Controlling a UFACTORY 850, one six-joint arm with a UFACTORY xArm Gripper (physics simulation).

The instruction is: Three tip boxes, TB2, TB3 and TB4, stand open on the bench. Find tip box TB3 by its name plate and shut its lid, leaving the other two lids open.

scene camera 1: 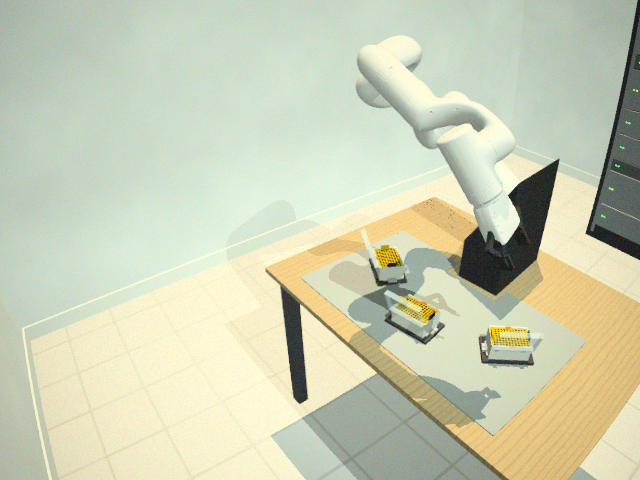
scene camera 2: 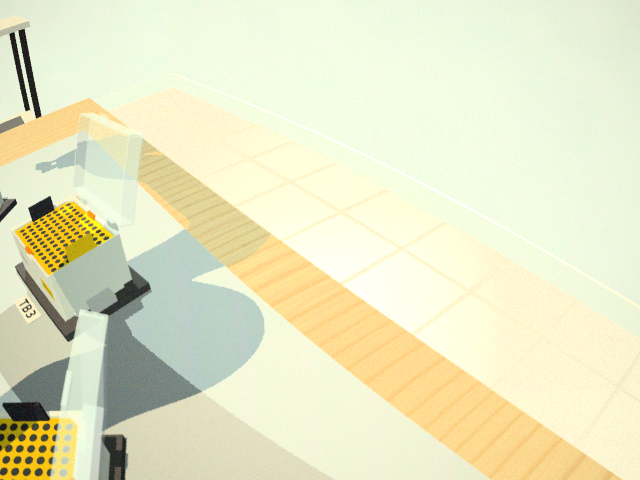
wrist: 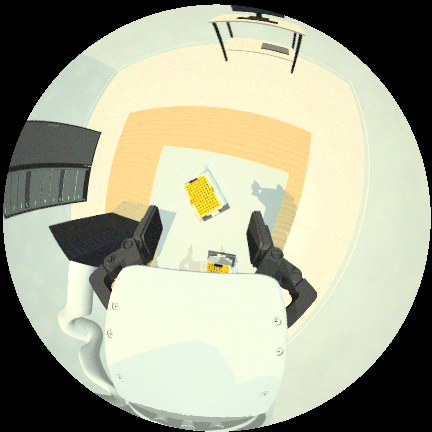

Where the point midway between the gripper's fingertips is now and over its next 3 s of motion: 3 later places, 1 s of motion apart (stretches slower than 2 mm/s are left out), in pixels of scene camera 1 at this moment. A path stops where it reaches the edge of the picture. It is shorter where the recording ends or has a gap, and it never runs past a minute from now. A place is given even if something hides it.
My gripper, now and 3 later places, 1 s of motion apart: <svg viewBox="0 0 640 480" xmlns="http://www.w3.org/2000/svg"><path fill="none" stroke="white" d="M517 256L515 256L515 256L497 256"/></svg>
